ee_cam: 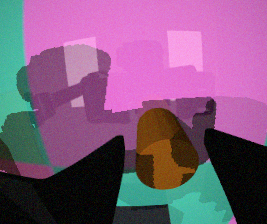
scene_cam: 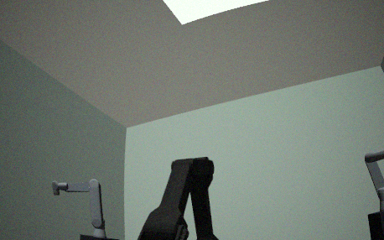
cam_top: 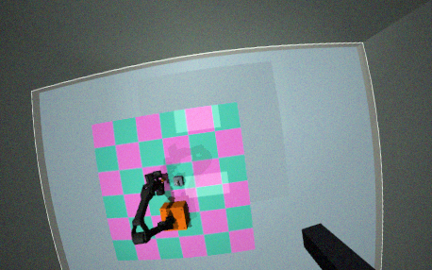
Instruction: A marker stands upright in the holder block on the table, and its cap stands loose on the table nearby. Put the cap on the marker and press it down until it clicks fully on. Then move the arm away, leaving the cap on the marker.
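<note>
Now: the grey holder block 40 mm behind my gripper tip and 130 mm to the right of it. Round my gripper tip: orange cap (right at my gripper tip).
</note>
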